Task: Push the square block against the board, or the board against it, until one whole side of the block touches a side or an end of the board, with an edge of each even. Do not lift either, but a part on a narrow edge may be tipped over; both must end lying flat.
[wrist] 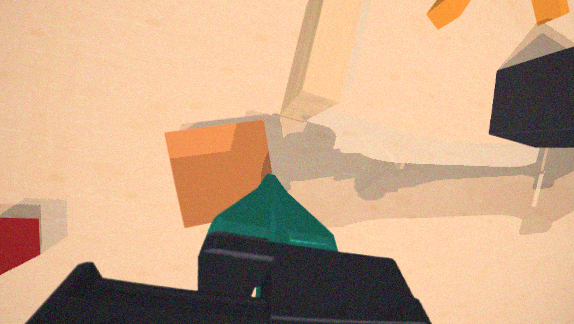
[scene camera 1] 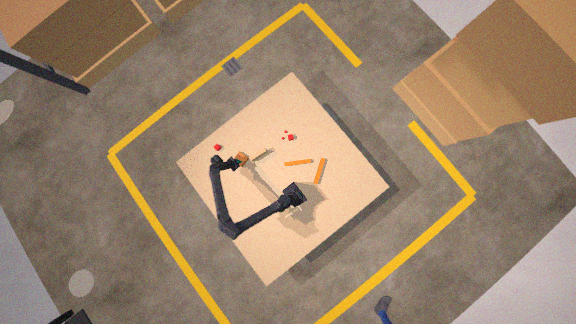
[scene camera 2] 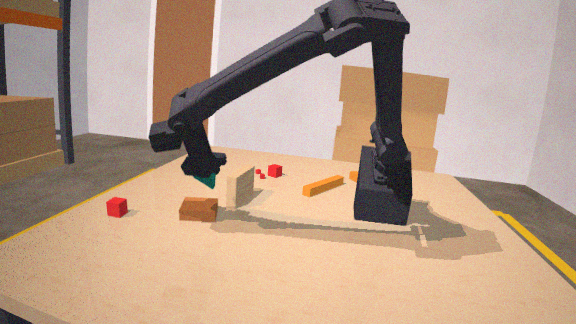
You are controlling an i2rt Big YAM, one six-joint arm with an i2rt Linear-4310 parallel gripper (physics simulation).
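Where they show: gripper, fingertip midpoint: (wrist: 269, 180) (scene camera 1: 241, 161) (scene camera 2: 213, 187); arm's base, origin of the base link: (scene camera 1: 294, 195) (scene camera 2: 386, 166).
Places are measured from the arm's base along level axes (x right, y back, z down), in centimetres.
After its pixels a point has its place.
Note:
The orange square block (scene camera 1: 242, 157) @[x -12.4, y -51.2, z 12.5 cm] (scene camera 2: 198, 210) @[x -18.8, y -50.0, z 12.4 cm] (wrist: 212, 172) @[x -14.6, y -52.6, z 12.4 cm] lies flat, partly in the arm's shadow. The pale wooden board (scene camera 1: 262, 154) @[x 1.9, y -41.1, z 9.5 cm] (scene camera 2: 240, 188) @[x -4.7, y -42.3, z 10.1 cm] (wrist: 327, 55) @[x -4.8, y -44.1, z 5.8 cm] stands upright on a narrow edge. Its near end is close to one corner of the block in the wrist view, with a small gap between them. My gripper (scene camera 1: 239, 161) @[x -14.3, y -47.5, z 7.2 cm] (scene camera 2: 213, 187) @[x -14.3, y -47.5, z 7.2 cm] (wrist: 269, 180) @[x -14.3, y -47.5, z 7.2 cm] is shut, its teal fingertips together and nothing between them. It is tilted, with its tips above the table by the block; in the wrist view they overlap the block's right side. Whether they touch it I cannot tell.
A red cube (scene camera 1: 217, 147) @[x -22.5, y -71.8, z 11.4 cm] (scene camera 2: 117, 207) @[x -25.0, y -71.0, z 12.4 cm] (wrist: 19, 242) @[x -22.7, y -70.6, z 13.6 cm] sits beyond the block, away from the board. Another red cube (scene camera 1: 291, 137) @[x 29.2, y -35.8, z 11.4 cm] (scene camera 2: 275, 170) @[x 26.5, y -36.3, z 12.5 cm] and small red pieces lie past the board. Two orange bars (scene camera 1: 298, 162) @[x 19.5, y -16.6, z 12.3 cm] (scene camera 1: 320, 171) @[x 27.8, y 1.0, z 12.3 cm] lie between the board and the arm's base.

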